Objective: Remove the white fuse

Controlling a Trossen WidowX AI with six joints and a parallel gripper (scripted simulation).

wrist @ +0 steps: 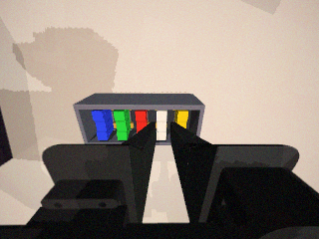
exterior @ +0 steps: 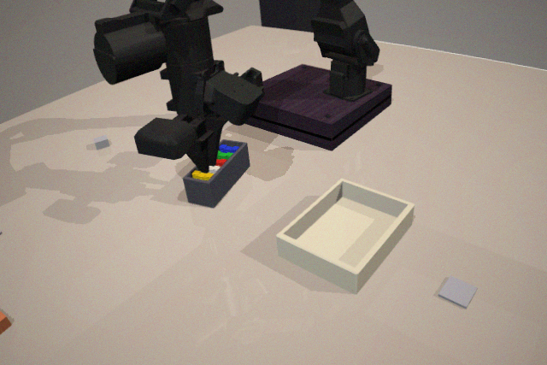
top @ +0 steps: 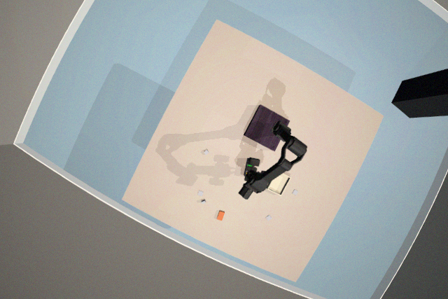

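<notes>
The white fuse is 1 cm below my gripper tip. Round my gripper tip: cream tray (4 cm behind, 20 cm to the left, 3 cm below).
</notes>
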